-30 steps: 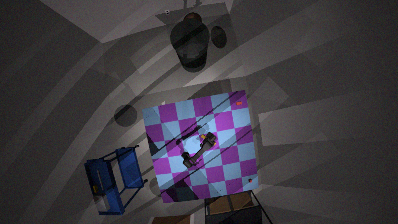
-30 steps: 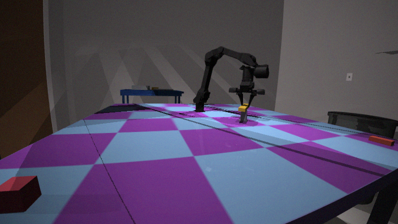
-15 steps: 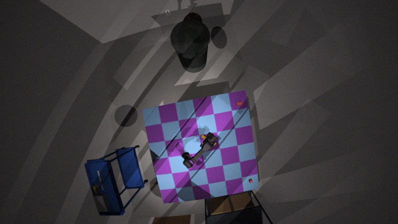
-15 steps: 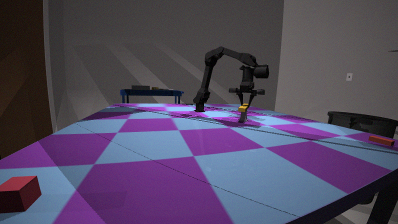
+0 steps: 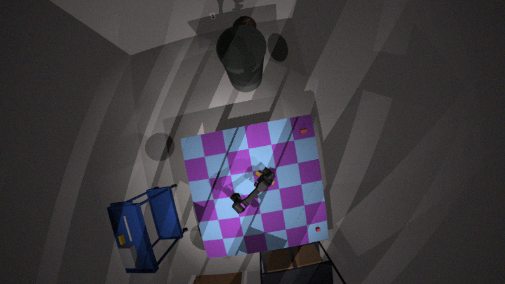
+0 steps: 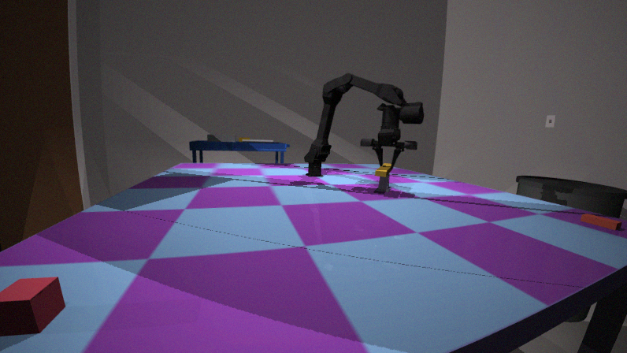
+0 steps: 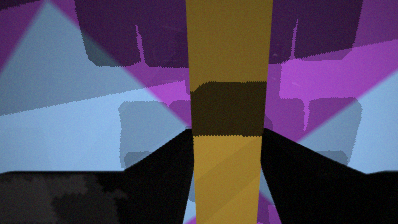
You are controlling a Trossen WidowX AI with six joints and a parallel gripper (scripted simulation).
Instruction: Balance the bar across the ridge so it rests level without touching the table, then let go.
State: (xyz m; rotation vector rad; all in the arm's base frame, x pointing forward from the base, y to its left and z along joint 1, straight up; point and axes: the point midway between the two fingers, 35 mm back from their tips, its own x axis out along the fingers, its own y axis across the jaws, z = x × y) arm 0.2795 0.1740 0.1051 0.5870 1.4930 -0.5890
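Now: gripper tip 20 mm to the left of the yellow bar and 20 mm short of it. Also, from my gripper tip: dark red cube: 670 mm to the right, 460 mm ahead, 50 mm below; then flat orange block: 460 mm ahead, 330 mm to the left, 60 mm below.
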